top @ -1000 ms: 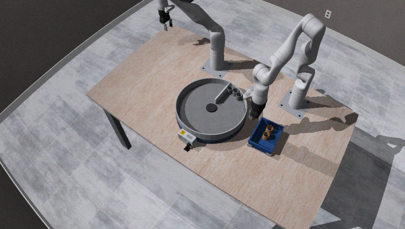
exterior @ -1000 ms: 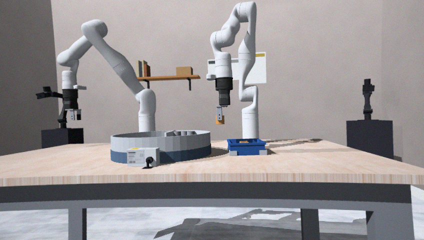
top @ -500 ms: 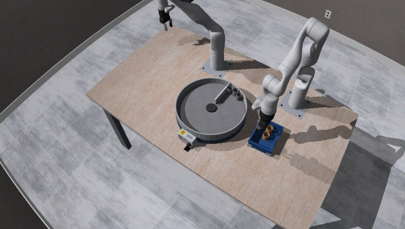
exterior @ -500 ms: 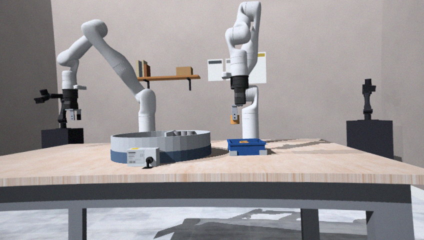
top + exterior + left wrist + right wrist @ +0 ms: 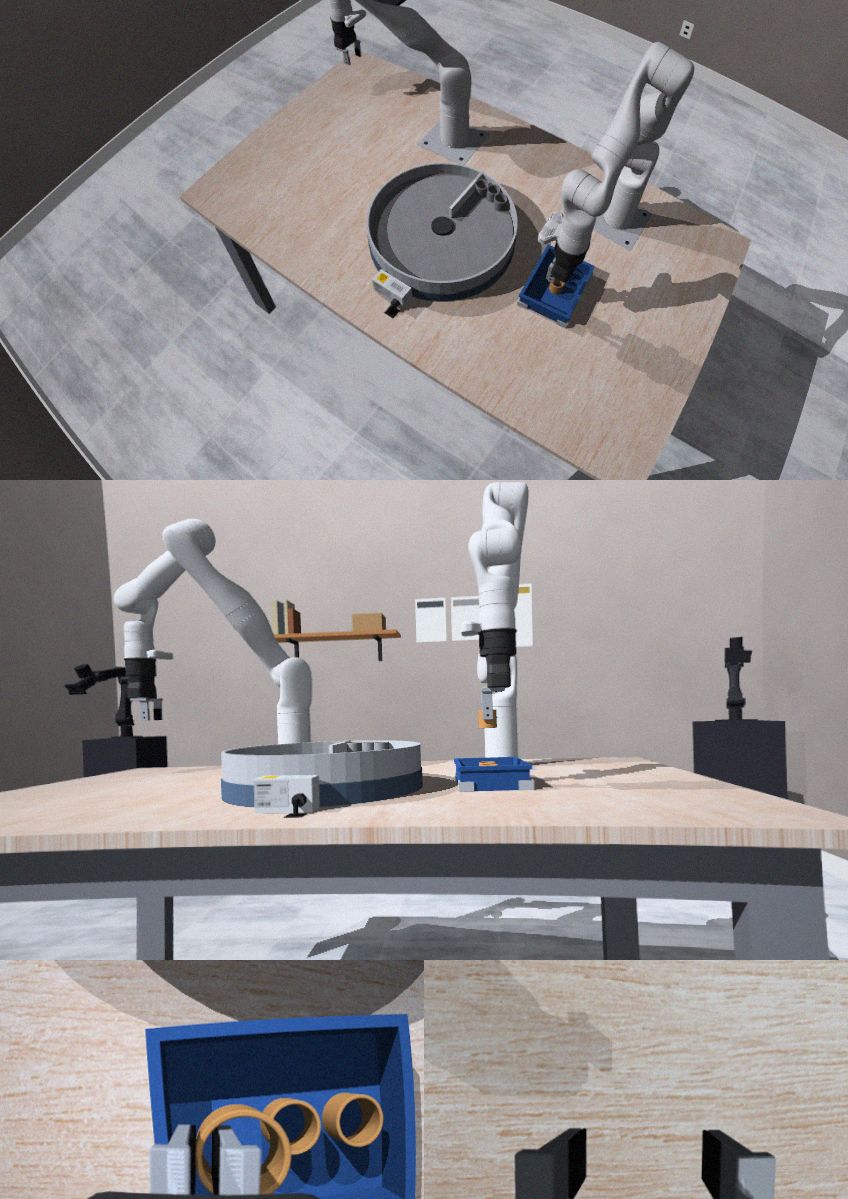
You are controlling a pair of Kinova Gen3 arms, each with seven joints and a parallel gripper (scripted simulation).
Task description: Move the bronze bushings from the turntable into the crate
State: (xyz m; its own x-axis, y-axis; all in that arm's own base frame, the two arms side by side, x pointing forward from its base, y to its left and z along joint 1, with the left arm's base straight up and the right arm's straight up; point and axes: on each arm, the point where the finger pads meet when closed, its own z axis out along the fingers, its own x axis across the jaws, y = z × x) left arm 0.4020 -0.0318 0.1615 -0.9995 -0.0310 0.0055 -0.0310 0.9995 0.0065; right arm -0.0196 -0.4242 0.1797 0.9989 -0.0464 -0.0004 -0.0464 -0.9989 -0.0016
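The blue crate is 60 mm behind my left hand and 140 mm below it. From my left hand the other things lie so: turntable 40 mm behind, 350 mm to the right, 110 mm below.
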